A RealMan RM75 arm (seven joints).
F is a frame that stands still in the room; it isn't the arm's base.
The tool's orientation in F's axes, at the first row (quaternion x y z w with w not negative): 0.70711 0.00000 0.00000 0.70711
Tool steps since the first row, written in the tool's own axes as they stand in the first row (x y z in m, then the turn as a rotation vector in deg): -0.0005 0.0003 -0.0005 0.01 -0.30 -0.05; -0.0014 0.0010 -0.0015 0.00 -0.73 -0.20; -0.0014 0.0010 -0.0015 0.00 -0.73 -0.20; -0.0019 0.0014 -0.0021 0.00 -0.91 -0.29; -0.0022 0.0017 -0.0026 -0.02 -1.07 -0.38; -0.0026 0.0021 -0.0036 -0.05 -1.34 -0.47; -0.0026 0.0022 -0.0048 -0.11 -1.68 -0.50; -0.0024 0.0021 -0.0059 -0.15 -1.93 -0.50; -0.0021 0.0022 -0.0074 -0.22 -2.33 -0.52; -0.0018 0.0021 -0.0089 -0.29 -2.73 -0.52; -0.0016 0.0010 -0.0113 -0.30 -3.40 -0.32
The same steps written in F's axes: -0.0005 0.0005 0.0003 0.01 0.05 -0.30; -0.0014 0.0015 0.0010 0.00 0.20 -0.73; -0.0014 0.0015 0.0010 0.00 0.20 -0.73; -0.0019 0.0021 0.0014 0.00 0.29 -0.91; -0.0022 0.0026 0.0017 -0.02 0.38 -1.07; -0.0026 0.0036 0.0021 -0.05 0.47 -1.34; -0.0026 0.0048 0.0022 -0.11 0.50 -1.68; -0.0024 0.0059 0.0021 -0.15 0.50 -1.93; -0.0021 0.0074 0.0022 -0.22 0.52 -2.33; -0.0018 0.0089 0.0021 -0.29 0.52 -2.73; -0.0016 0.0113 0.0010 -0.30 0.32 -3.40
